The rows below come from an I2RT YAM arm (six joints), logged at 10 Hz.
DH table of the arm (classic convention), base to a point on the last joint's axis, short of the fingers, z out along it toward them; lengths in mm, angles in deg. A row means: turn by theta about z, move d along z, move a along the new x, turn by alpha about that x. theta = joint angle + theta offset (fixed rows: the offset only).
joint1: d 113.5  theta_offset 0  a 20  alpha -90
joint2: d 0  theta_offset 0  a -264  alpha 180
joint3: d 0  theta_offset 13.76  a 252.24  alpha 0
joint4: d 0  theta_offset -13.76  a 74  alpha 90
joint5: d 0  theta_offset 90  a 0  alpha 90
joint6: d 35.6  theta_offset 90  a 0  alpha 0
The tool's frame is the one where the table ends.
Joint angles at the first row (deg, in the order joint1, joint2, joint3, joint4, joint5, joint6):
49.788, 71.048, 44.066, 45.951, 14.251, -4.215
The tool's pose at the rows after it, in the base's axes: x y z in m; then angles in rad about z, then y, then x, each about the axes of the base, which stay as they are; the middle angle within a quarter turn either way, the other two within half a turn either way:
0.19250, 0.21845, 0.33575, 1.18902, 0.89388, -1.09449
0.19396, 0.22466, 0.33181, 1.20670, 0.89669, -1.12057
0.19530, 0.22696, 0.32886, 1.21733, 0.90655, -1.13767
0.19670, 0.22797, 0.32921, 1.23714, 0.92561, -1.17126
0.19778, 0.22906, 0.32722, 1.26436, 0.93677, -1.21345
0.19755, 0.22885, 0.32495, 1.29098, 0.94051, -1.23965
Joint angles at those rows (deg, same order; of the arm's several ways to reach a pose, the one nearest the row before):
50.327, 73.040, 44.954, 45.315, 14.159, -4.304
50.929, 74.457, 45.416, 45.344, 14.615, -4.395
51.065, 75.120, 45.524, 45.142, 15.120, -4.396
51.063, 75.174, 46.287, 42.961, 15.862, -4.394
51.065, 75.320, 46.627, 41.151, 16.136, -4.329
51.076, 75.190, 46.411, 40.287, 16.160, -3.753

